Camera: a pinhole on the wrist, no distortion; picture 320 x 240 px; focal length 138.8 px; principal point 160.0 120.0 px. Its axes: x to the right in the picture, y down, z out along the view. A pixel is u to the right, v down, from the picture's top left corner.
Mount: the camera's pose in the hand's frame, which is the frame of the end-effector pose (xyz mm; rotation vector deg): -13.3 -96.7 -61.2 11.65 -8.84 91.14
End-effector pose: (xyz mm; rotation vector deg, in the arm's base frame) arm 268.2 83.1 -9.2 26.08 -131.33 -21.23
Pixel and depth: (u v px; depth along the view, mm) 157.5 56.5 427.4
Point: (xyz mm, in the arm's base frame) -73.0 -131.4 -196.3
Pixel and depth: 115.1 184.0 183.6
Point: 290.8 -42.3 -215.7
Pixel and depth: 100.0 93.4 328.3
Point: 126.8 -190.5 -241.2
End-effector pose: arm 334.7 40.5 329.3 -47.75 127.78 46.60
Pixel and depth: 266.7 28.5 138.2
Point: 332.1 67.6 206.5
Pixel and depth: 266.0 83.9 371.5
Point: 326.3 328.7 73.1
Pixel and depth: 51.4 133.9 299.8
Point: 693.3 -63.4 110.1
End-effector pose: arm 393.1 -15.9 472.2 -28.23 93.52 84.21
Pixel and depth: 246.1 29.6 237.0
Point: 380.1 206.7 368.1
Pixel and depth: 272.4 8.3 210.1
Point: 343.5 196.5 373.6
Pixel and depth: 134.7 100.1 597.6
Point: 760.2 396.7 227.8
